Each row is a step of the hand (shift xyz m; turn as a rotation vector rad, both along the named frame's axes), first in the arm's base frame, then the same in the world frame.
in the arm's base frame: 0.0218 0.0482 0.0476 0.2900 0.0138 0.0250
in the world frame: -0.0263 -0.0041 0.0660 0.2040 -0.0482 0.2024
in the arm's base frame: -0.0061 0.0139 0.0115 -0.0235 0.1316 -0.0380
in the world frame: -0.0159 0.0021 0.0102 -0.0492 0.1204 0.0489
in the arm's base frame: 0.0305 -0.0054 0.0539 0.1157 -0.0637 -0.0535
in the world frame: -0.0023 -0.0465 0.0412 0.1407 -0.0210 0.0080
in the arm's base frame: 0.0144 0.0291 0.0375 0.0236 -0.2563 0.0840
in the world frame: -0.0195 -0.0090 0.0447 0.0737 -0.2387 -0.1044
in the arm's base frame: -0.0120 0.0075 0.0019 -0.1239 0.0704 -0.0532
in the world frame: -0.0131 0.0054 -0.0020 -0.0947 0.1032 -0.0592
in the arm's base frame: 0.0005 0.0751 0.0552 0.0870 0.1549 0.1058
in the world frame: -0.0570 0.0117 0.0728 -0.0475 0.0182 0.2004
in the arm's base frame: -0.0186 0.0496 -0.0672 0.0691 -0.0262 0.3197
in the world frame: 0.0012 0.0846 -0.0126 -0.1013 -0.2565 0.1778
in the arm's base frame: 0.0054 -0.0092 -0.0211 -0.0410 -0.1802 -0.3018
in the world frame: 0.0185 0.0081 -0.0123 0.1932 0.0988 -0.2796
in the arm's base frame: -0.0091 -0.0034 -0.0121 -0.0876 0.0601 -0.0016
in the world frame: 0.0006 0.0076 -0.0135 -0.0895 0.0542 -0.0185
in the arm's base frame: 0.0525 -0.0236 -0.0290 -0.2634 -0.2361 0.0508
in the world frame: 0.0642 -0.0025 0.0047 -0.1369 -0.1618 -0.2877
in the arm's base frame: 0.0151 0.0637 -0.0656 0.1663 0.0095 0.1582
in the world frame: 0.0207 0.0885 0.0180 0.0424 -0.1297 0.1848
